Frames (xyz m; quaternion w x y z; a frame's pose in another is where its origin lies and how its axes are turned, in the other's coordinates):
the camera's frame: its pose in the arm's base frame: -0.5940 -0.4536 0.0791 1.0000 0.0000 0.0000 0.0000
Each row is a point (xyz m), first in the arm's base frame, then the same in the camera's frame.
Working: the arm's base frame: its pose in the camera's frame: 0.5940 0.4536 -0.0791 1.0000 0.0000 0.0000 0.0000

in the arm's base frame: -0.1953 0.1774 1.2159
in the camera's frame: 0.3987 0.6310 1.1368
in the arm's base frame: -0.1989 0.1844 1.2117
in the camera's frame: 0.3951 0.6380 1.1326
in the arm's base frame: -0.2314 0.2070 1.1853
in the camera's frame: 0.3626 0.6606 1.1062
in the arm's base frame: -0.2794 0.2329 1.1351
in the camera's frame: 0.3146 0.6865 1.0560
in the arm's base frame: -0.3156 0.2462 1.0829
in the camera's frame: 0.2784 0.6998 1.0038
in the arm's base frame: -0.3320 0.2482 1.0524
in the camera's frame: 0.2620 0.7018 0.9733
